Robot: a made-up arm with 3 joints.
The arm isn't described. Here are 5 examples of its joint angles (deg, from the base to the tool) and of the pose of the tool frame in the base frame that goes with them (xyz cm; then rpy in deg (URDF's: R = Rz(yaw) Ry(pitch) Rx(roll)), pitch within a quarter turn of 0, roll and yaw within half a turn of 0).
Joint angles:
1: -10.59 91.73 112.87
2: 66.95 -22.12 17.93
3: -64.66 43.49 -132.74
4: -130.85 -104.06 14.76
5: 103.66 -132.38 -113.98
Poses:
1: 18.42 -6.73 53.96 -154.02 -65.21 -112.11
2: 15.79 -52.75 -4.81 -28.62 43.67 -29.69
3: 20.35 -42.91 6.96 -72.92 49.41 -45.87
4: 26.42 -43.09 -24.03 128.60 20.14 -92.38
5: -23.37 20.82 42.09 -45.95 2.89 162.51
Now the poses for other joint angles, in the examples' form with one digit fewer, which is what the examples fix.
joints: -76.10 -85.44 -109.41
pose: 20.9 -2.3 -28.9 90.4 14.6 20.0
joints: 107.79 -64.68 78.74
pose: 40.6 -39.5 27.0 -68.5 22.3 -11.0
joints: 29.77 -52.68 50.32
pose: 4.9 -54.4 40.3 -26.7 -28.4 -35.3
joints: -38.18 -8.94 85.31
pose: -17.2 -40.6 46.4 170.0 -56.4 -178.7
